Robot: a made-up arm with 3 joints. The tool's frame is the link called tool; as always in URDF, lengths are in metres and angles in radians.
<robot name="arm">
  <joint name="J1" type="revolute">
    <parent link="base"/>
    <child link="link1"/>
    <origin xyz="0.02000 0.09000 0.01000" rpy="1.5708 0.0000 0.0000"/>
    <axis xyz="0 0 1"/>
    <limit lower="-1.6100" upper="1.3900"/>
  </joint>
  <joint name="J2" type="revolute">
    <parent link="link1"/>
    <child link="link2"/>
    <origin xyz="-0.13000 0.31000 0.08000" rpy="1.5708 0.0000 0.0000"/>
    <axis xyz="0 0 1"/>
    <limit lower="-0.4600" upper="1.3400"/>
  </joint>
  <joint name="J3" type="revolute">
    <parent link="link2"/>
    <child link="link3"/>
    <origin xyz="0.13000 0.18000 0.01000" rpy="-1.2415 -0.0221 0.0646"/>
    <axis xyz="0 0 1"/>
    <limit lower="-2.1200" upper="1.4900"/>
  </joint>
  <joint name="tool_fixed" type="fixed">
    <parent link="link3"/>
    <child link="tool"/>
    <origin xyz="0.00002 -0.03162 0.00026" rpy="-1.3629 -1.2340 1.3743"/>
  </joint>
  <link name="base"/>
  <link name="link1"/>
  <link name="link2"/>
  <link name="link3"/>
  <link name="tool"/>
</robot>
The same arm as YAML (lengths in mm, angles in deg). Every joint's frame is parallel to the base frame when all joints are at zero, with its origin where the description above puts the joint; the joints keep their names.
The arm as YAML. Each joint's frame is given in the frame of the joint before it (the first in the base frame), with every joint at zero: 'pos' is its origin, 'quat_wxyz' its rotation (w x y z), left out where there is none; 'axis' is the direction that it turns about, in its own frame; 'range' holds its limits. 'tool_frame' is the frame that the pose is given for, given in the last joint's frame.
length_unit: mm
angle_unit: deg
joints:
  - joint: J1
    pos: [20.0, 90.0, 10.0]
    axis: [0.0, -1.0, 0.0]
    range: [-92.25, 79.64]
  - joint: J2
    pos: [-130.0, -80.0, 310.0]
    axis: [0.0, 0.0, -1.0]
    range: [-26.36, 76.78]
  - joint: J3
    pos: [130.0, -180.0, -10.0]
    axis: [-0.068202, -0.943832, -0.323311]
    range: [-121.47, 85.37]
tool_frame:
  pos: [0.0, 10.0, -30.0]
  quat_wxyz: [0.5, 0.49999, -0.500025, -0.499985]

